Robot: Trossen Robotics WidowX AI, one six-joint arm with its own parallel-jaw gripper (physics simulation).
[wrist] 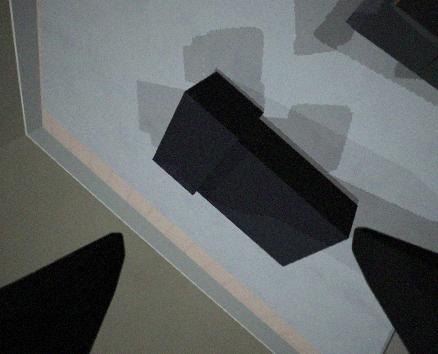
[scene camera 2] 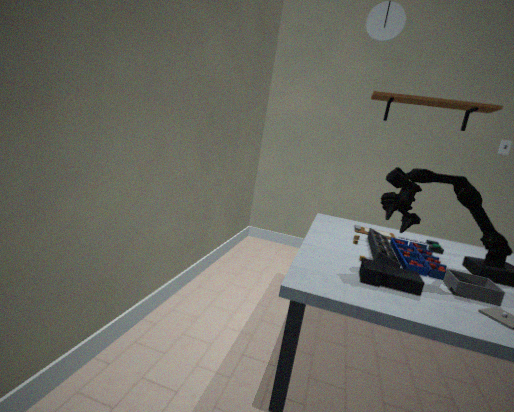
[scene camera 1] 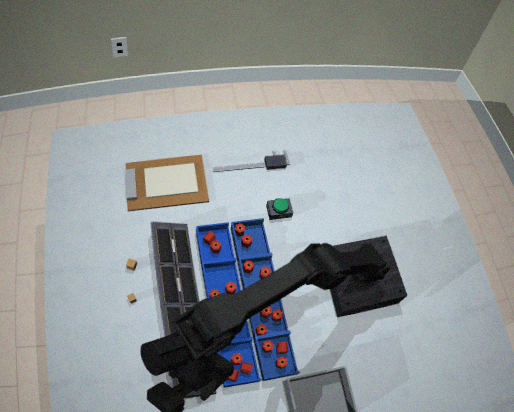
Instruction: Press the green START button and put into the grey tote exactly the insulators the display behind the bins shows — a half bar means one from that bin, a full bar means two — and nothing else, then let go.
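Observation:
The green START button [scene camera 1: 281, 205] [scene camera 2: 436, 246] stands on a dark base beyond the bins. The blue bins [scene camera 1: 218, 275] [scene camera 2: 431, 270] stand in two columns and hold red insulators [scene camera 1: 240, 228], some hidden under the arm. The display [scene camera 1: 170, 284] [scene camera 2: 382, 245] is a dark panel behind the bins; its visible cells look dark, without bars, and its near end is hidden by the arm. The grey tote [scene camera 1: 317, 374] [scene camera 2: 474, 288] is cut off in scene camera 1; no insulator shows in its visible part. My gripper [scene camera 1: 191, 392] [scene camera 2: 395, 225] [wrist: 239, 241] is open and empty, high above the table near the display's near end.
A long black block [scene camera 2: 391, 278] [wrist: 260, 195] lies beside the display's near end, below my gripper. Two small wooden cubes [scene camera 1: 131, 264] [scene camera 1: 132, 298] lie behind the display. A clipboard [scene camera 1: 167, 201] and a caliper [scene camera 1: 276, 161] lie at the back. A beige plate [scene camera 2: 500, 316] lies near the tote.

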